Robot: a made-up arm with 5 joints.
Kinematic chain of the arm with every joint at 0, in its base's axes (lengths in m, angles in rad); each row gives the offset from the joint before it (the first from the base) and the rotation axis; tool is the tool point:
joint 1: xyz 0 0 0.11 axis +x
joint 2: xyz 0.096 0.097 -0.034 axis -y
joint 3: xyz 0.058 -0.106 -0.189 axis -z
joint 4: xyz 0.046 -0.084 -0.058 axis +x
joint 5: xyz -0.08 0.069 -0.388 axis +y
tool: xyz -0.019 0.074 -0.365
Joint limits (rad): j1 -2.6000..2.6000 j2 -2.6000..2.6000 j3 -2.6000..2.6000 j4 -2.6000..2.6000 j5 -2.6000..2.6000
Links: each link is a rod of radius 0.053 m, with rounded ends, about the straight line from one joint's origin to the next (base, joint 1, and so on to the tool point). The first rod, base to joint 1, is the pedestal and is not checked.
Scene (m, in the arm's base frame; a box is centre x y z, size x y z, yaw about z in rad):
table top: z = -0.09
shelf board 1: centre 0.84 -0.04 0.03 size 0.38 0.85 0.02 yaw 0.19
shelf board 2: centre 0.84 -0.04 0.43 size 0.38 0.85 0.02 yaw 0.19
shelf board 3: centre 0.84 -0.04 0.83 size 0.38 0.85 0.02 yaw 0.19
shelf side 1: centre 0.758 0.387 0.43 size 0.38 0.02 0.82 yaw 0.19
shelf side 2: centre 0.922 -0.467 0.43 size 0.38 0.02 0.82 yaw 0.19
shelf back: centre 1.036 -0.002 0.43 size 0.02 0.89 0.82 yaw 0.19
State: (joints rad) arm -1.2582 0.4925 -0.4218 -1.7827 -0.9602
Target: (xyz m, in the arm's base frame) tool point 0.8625 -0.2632 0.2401
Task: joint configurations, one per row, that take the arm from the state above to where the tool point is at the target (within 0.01 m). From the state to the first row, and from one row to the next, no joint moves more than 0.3 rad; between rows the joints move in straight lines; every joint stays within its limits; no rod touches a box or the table.
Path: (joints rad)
1: -1.1450 0.4667 -0.2326 -2.0134 -1.1265
2: -1.0317 0.4409 -0.0434 -2.2441 -1.2928
3: -1.0750 0.3316 -0.1325 -2.1977 -1.5661
4: -1.1183 0.2224 -0.2215 -2.1513 -1.8393
5: -1.1616 0.1131 -0.3105 -2.1048 -2.1125
6: -1.1371 0.1659 -0.4600 -1.9595 -1.8331
7: -1.1126 0.2186 -0.6095 -1.8141 -1.5536
8: -1.0881 0.2714 -0.7590 -1.6688 -1.2741

